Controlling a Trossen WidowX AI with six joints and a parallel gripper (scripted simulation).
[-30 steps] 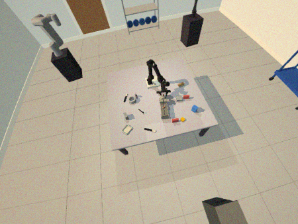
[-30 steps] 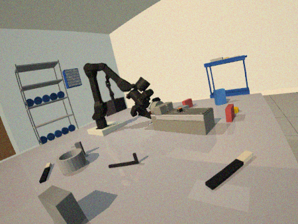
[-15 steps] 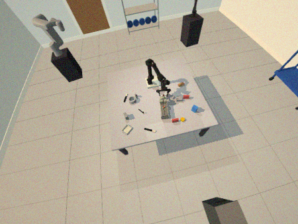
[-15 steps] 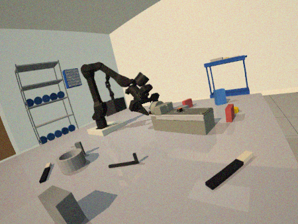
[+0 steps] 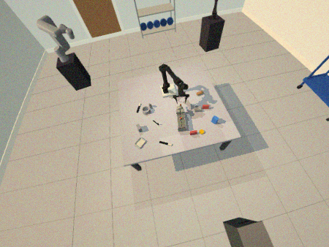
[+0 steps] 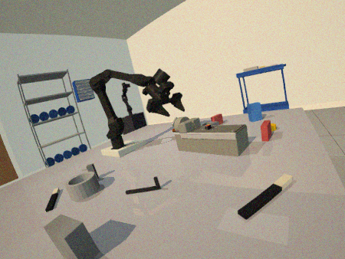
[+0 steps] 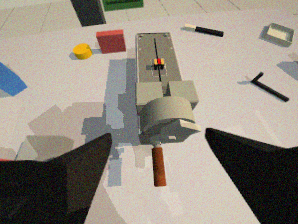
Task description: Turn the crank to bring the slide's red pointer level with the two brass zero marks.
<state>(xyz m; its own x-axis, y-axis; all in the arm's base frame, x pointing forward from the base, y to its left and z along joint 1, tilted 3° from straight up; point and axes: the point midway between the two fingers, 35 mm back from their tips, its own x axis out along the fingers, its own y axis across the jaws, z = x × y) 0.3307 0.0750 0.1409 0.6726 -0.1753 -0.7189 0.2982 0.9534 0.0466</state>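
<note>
Right now my gripper tip is 2 cm past the brown crank handle and 8 cm above it. Also, from my gripper tip: yellow disc (36 cm ahead, 9 cm to the left, 13 cm below); red pointer (15 cm ahead, 7 cm to the right, 6 cm below); black l-shaped piece (6 cm ahead, 34 cm to the right, 13 cm below).
</note>
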